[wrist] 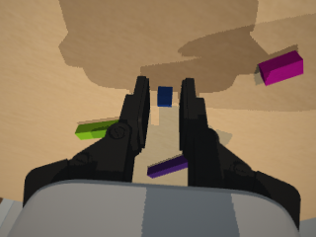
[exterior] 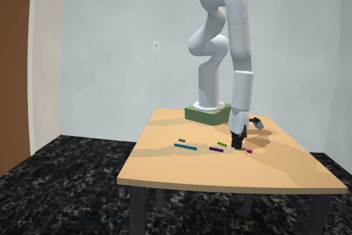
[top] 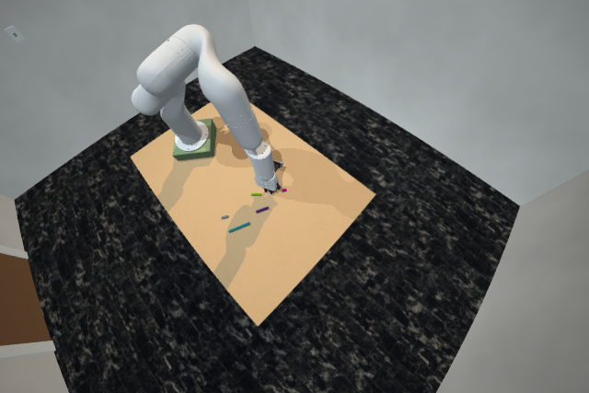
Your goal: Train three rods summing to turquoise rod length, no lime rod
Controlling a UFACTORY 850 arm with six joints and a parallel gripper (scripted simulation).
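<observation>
My gripper is now 2 cm above the blue rod. The rest, counted from my hand: purple rod (9 cm to the right, 5 cm ahead, 2 cm below); then lime rod (6 cm to the right, 3 cm behind, 2 cm below); then magenta rod (5 cm to the left, 5 cm ahead, 2 cm below).
</observation>
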